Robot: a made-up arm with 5 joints.
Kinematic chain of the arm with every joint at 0, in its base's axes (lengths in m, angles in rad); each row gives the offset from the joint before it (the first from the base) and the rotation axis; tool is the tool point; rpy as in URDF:
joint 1: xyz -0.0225 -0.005 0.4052 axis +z
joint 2: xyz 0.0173 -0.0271 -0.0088 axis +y
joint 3: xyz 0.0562 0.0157 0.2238 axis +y
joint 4: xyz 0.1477 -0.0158 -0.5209 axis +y
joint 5: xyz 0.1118 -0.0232 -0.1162 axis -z
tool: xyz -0.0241 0.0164 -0.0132 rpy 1.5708 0 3.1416
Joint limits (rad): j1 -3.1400..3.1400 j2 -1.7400..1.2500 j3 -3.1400..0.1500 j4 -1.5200..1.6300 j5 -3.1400..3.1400
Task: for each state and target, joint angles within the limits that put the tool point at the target. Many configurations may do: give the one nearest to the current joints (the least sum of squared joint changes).
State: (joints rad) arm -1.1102 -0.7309 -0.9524 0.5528 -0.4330
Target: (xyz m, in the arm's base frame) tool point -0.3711 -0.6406 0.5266
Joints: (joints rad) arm -2.0081 -0.1585 -1.0316 0.4744 -0.4668
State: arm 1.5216 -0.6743 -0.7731 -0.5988 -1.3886
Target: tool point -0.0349 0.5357 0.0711
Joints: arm 1.7254 0.2179 -0.4640 -0.3056 -1.3824
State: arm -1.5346 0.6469 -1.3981 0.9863 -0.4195
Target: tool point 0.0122 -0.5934 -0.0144
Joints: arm -1.4352 0.7246 -1.2219 1.0575 -0.4163
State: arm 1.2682 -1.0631 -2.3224 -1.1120 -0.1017
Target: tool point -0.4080 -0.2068 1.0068
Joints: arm 0.4028 -0.9649 -2.2091 -1.4760 -0.0227
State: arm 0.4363 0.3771 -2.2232 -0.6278 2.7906
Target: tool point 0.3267 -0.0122 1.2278
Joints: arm 0.1466 0.1428 -2.3921 -0.4621 2.8130
